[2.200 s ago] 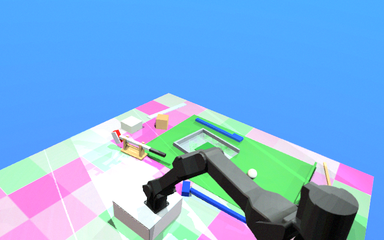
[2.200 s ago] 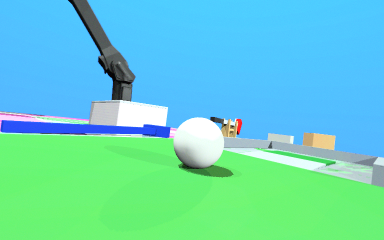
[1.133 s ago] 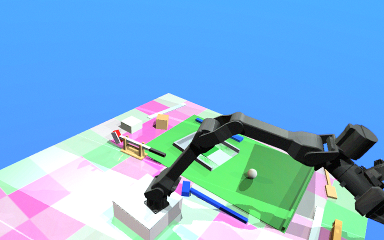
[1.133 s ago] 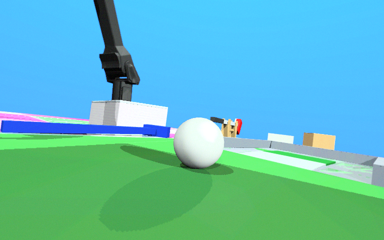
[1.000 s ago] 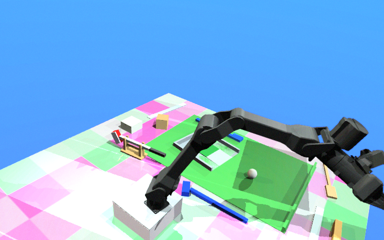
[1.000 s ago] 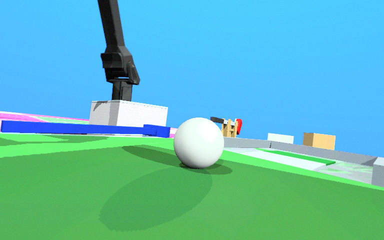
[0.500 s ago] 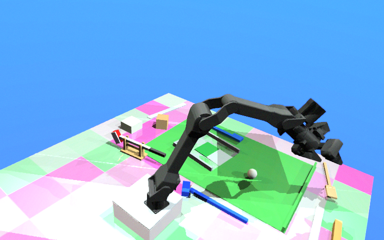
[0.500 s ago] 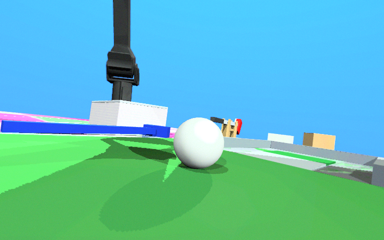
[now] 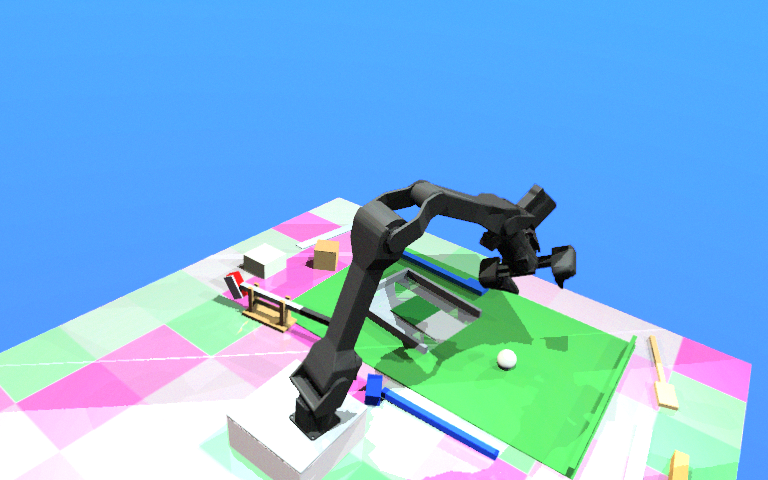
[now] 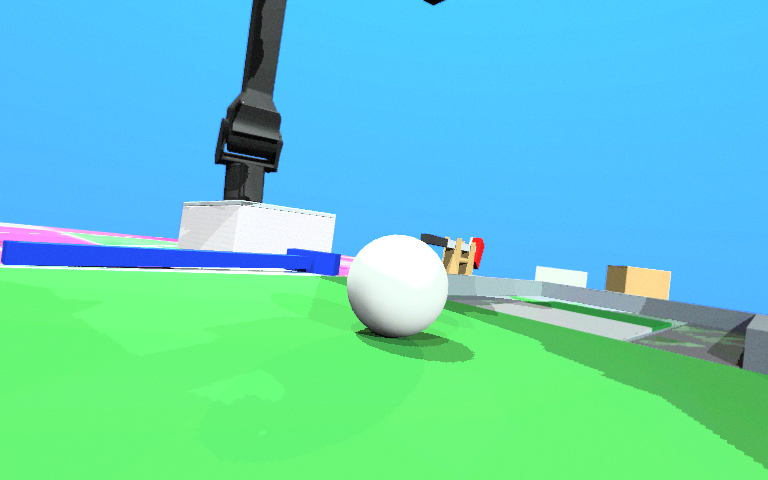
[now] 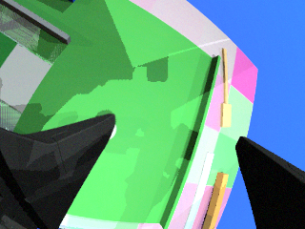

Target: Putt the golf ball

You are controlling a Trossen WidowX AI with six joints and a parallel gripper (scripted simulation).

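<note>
My gripper tip is now 280 mm past the blue putter, 190 mm above it and 40 mm to the right of it. Also, from my gripper tip: green mat 200 mm below, 170 mm to the left; white golf ball 180 mm below, 30 mm behind, 20 mm to the left; low green wall 190 mm to the right, 190 mm below, 50 mm ahead.
</note>
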